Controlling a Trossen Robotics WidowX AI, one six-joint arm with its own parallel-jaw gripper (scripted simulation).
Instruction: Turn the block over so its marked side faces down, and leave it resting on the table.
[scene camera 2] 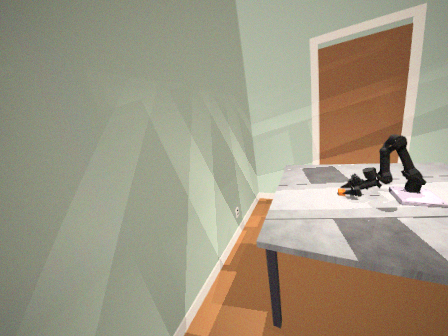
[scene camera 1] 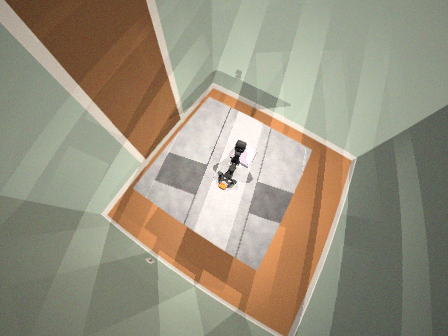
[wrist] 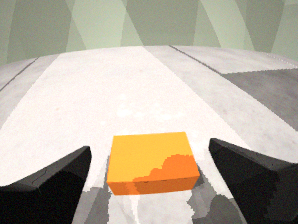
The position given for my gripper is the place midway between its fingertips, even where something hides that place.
Observation:
My gripper (wrist: 151, 148) is open, with nothing in its grasp. Also in view: an orange block (wrist: 145, 164).

